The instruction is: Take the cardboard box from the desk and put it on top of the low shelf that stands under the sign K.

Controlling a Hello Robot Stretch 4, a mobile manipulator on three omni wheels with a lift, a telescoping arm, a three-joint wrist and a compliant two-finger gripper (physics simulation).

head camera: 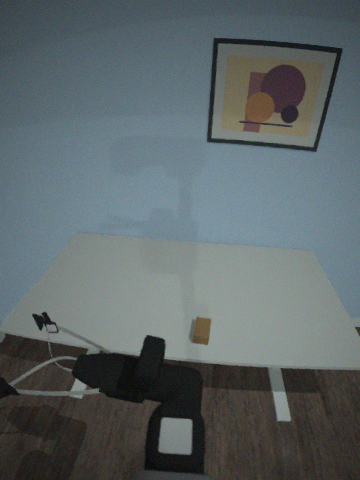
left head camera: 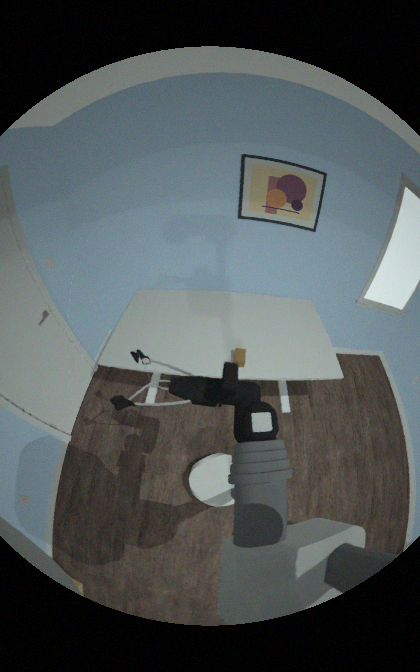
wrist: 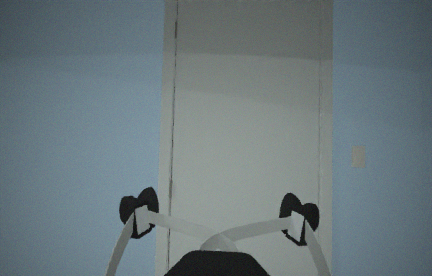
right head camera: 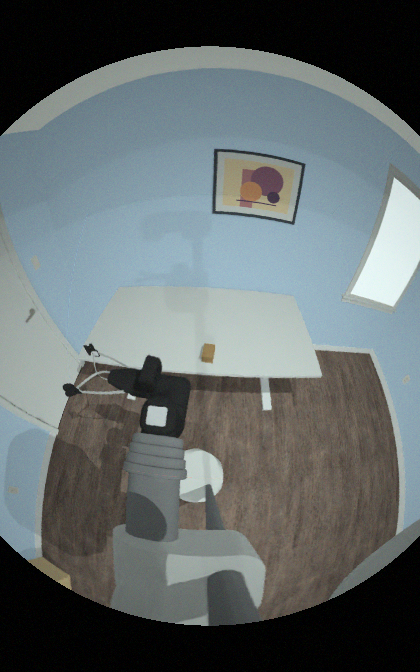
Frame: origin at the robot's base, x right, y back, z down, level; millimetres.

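Seen in the pictures: gripper, fingertip midpoint: point(head camera: 9, 348) point(wrist: 218, 206).
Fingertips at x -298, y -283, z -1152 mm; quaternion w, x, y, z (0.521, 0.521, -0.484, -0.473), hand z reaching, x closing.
Observation:
A point is followed by its place in that frame.
The cardboard box point(head camera: 202, 331) {x 75, y -638, z -743 mm} point(left head camera: 240, 357) point(right head camera: 208, 353) is small and brown. It sits near the front edge of the white desk point(head camera: 270, 300) {x 404, y -856, z -693 mm} point(left head camera: 285, 335) point(right head camera: 265, 330), right of the wrist in the head camera view. My gripper point(head camera: 25, 354) point(left head camera: 131, 379) point(right head camera: 81, 369) point(wrist: 218, 206) {x -298, y -283, z -1152 mm} is open, its fingers wide apart with nothing between them. It points left, away from the box, near the desk's front left corner. The box does not show in the wrist view. The low shelf and the sign K do not show in these views.
A pale door point(left head camera: 30, 350) point(wrist: 250, 150) {x -1386, y -538, z -1209 mm} stands to the left, in front of the fingers. A framed picture point(head camera: 274, 95) {x 362, y -1305, z -1520 mm} hangs on the wall behind the desk. A round white object point(left head camera: 210, 480) point(right head camera: 202, 475) is beside the arm. Part of a yellowish object point(right head camera: 52, 572) shows at the lower left.

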